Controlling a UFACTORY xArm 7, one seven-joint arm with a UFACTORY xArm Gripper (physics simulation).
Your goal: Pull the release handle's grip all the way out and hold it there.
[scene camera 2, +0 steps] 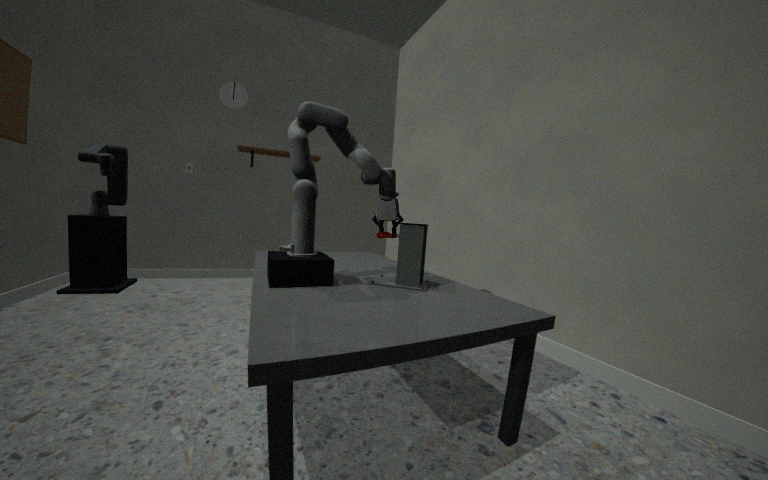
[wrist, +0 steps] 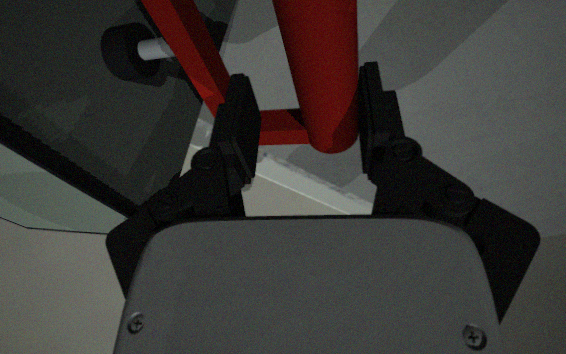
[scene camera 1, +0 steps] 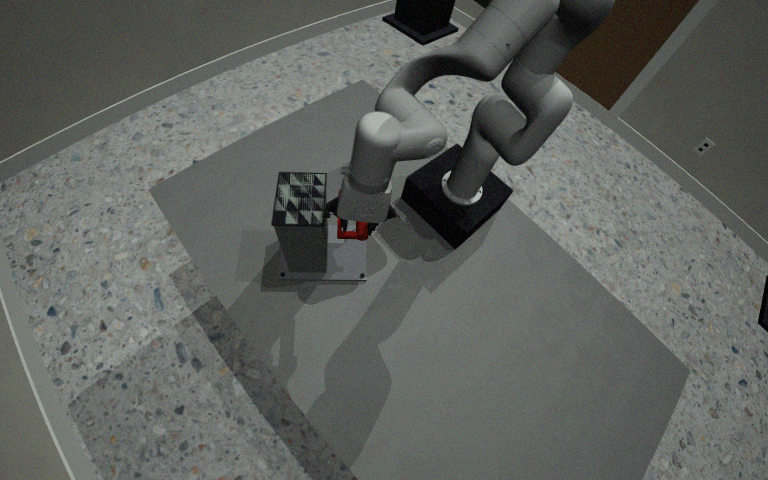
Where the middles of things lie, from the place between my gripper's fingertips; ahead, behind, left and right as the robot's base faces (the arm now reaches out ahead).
I see my gripper 1 cm short of the red grip (wrist: pixel 322 50), 5 cm to the left of it and 1 cm below it. Round my hand: pale base plate (scene camera 1: pixel 346 258): 4 cm ahead, 8 cm to the right, 20 cm below.
